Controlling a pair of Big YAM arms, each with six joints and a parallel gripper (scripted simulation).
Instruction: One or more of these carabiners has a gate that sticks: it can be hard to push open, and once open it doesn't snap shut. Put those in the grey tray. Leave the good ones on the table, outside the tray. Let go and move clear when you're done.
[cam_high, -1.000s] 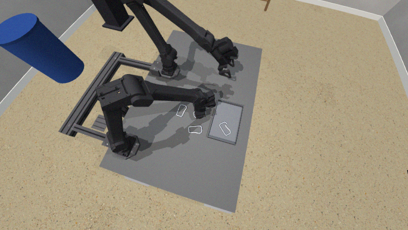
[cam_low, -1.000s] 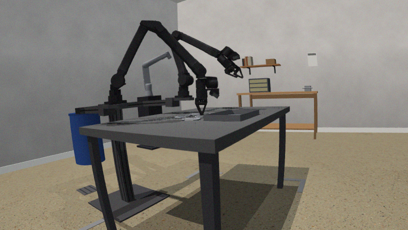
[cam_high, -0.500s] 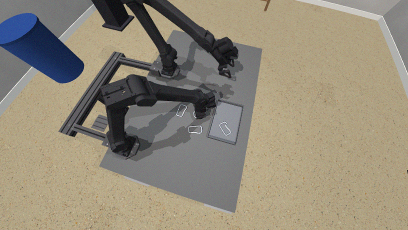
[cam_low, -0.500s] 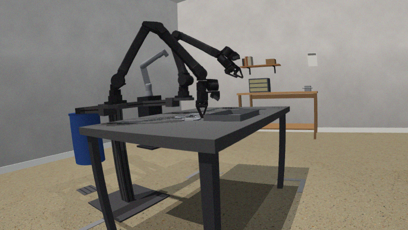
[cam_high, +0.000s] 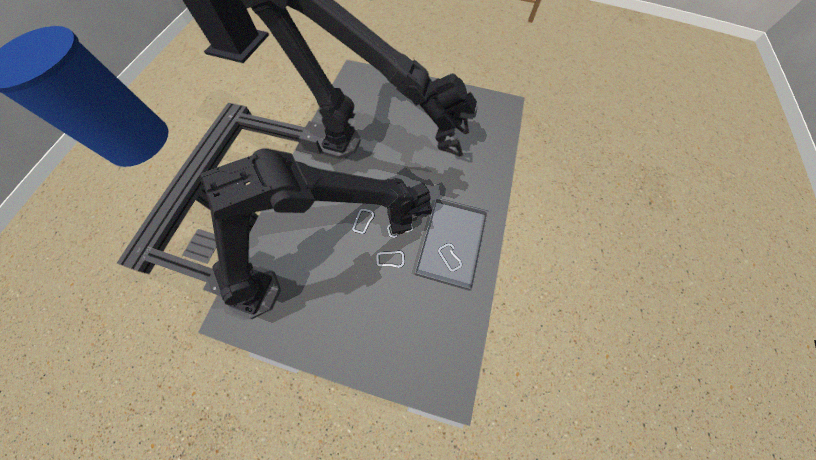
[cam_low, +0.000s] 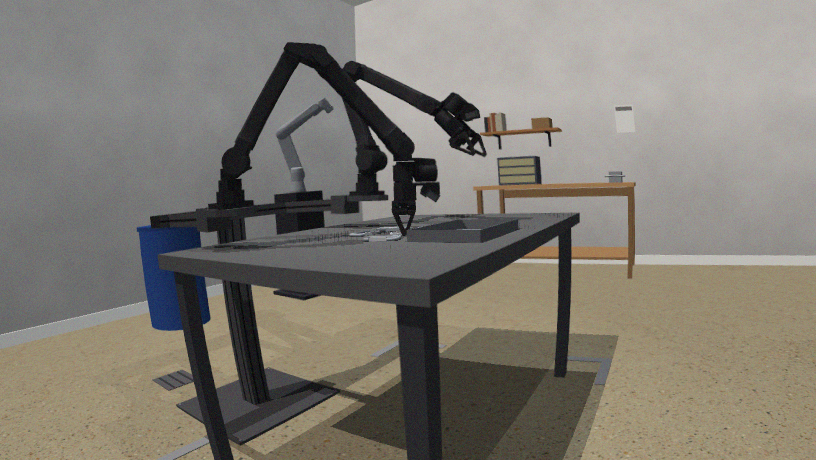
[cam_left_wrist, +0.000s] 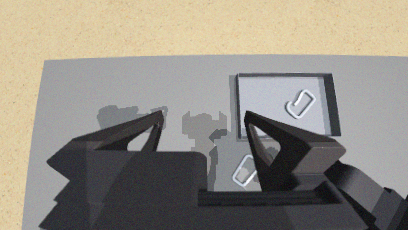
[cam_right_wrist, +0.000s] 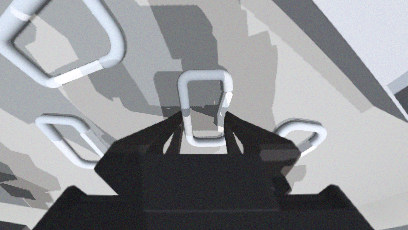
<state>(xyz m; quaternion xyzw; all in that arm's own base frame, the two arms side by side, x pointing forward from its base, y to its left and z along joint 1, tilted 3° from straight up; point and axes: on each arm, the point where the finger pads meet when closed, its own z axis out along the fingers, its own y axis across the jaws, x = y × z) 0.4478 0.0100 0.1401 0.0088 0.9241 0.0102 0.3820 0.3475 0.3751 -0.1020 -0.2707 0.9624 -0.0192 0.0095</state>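
The grey tray lies 20 cm ahead of my right hand and 1 cm to the left of it.
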